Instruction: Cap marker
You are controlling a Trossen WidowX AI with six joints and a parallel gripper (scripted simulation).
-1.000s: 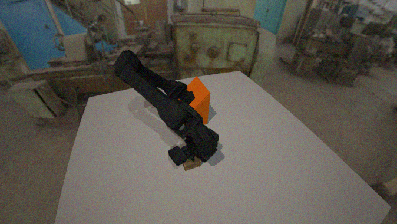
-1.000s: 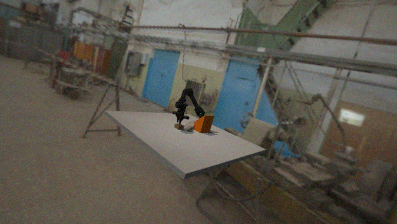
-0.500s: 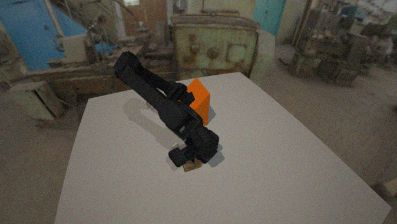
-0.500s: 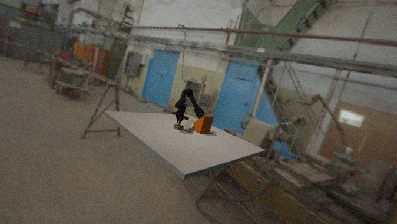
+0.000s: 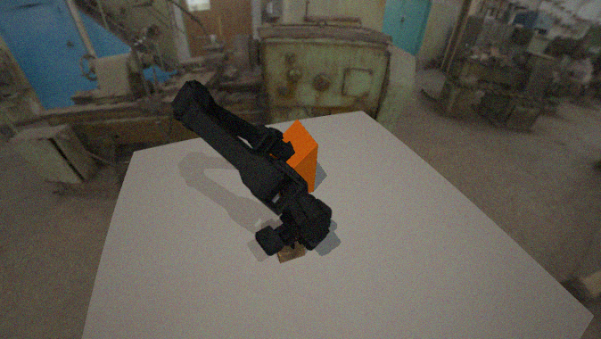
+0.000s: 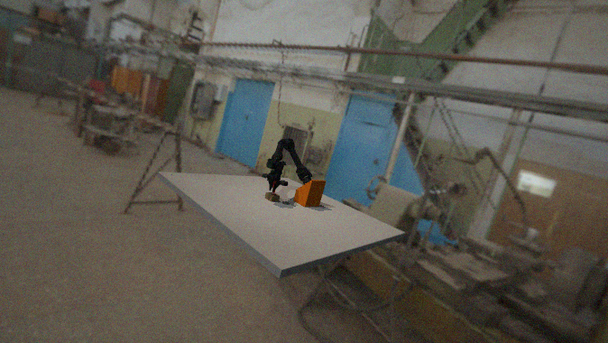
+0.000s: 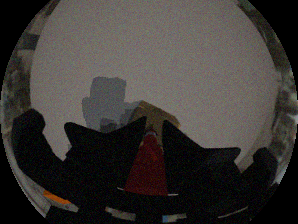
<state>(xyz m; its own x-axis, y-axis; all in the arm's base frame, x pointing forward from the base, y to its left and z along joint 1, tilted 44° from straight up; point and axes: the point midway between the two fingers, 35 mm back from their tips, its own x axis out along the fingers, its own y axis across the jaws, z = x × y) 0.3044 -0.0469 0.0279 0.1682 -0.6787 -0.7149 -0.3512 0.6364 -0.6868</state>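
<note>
Right now my gripper tip is 2 cm past the red cap, 1 cm to the left of it and 5 cm below it. From my gripper tip the other things lie so: brown holder block: 3 cm behind, 1 cm to the right, 5 cm below.
</note>
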